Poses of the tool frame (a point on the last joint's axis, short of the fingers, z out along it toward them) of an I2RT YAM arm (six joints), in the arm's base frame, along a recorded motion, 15 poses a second.
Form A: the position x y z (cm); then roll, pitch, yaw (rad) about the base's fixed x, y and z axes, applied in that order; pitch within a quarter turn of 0, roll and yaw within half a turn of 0.
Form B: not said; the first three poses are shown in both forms.
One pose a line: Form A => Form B
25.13, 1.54, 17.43, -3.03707, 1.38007, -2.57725 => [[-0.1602, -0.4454, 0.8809], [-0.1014, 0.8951, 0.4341], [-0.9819, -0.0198, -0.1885]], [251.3, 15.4, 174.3]
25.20, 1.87, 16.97, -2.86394, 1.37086, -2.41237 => [[-0.1481, -0.4405, 0.8855], [-0.1323, 0.8961, 0.4236], [-0.9801, -0.0544, -0.1910]], [252.0, 18.7, 169.7]
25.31, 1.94, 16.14, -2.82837, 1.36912, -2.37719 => [[-0.1446, -0.4405, 0.8860], [-0.1386, 0.8956, 0.4227], [-0.9797, -0.0617, -0.1906]], [253.1, 19.4, 161.4]
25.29, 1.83, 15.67, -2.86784, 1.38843, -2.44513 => [[-0.1391, -0.4137, 0.8997], [-0.1163, 0.9091, 0.4000], [-0.9834, -0.0490, -0.1746]], [252.9, 18.3, 156.7]
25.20, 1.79, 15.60, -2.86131, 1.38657, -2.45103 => [[-0.1412, -0.4025, 0.9045], [-0.1167, 0.9140, 0.3885], [-0.9831, -0.0507, -0.1760]], [252.0, 17.9, 156.0]
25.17, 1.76, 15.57, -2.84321, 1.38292, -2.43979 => [[-0.1426, -0.3965, 0.9069], [-0.1206, 0.9164, 0.3817], [-0.9824, -0.0549, -0.1785]], [251.7, 17.6, 155.7]
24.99, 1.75, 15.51, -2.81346, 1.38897, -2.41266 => [[-0.1349, -0.3941, 0.9091], [-0.1204, 0.9172, 0.3798], [-0.9835, -0.0583, -0.1712]], [249.9, 17.5, 155.1]
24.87, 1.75, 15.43, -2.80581, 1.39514, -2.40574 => [[-0.1295, -0.3932, 0.9103], [-0.1173, 0.9176, 0.3797], [-0.9846, -0.0576, -0.1650]], [248.7, 17.5, 154.3]
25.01, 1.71, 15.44, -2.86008, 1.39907, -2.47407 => [[-0.1342, -0.3797, 0.9153], [-0.1058, 0.9239, 0.3677], [-0.9853, -0.0475, -0.1642]], [250.1, 17.1, 154.4]
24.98, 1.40, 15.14, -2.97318, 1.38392, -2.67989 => [[-0.1663, -0.2917, 0.9419], [-0.0828, 0.9560, 0.2815], [-0.9826, -0.0311, -0.1832]], [249.8, 14.0, 151.4]
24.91, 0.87, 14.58, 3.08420, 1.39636, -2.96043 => [[-0.1707, -0.2354, 0.9568], [-0.0313, 0.9718, 0.2336], [-0.9848, 0.0100, -0.1733]], [249.1, 8.7, 145.8]
